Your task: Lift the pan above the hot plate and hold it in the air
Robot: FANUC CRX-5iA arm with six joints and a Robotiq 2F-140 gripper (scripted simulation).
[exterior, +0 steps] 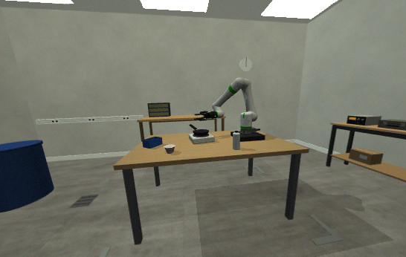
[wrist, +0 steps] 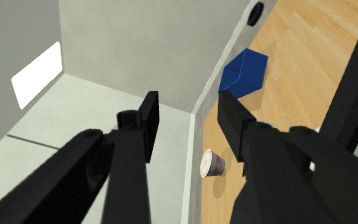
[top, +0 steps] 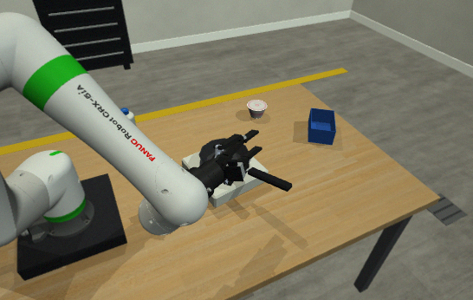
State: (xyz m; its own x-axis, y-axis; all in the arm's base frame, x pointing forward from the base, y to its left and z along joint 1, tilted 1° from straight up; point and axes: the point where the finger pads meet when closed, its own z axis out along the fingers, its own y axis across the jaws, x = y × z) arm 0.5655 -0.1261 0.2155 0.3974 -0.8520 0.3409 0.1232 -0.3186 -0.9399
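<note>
Right now my hand is 80 mm to the right of the pan and 160 mm above it. The rest, counted from my hand: white hot plate 50 mm behind, 140 mm to the left, 230 mm below; then cup 280 mm ahead, 450 mm to the left, 220 mm below; then blue bin 480 mm ahead, 210 mm to the left, 240 mm below.
</note>
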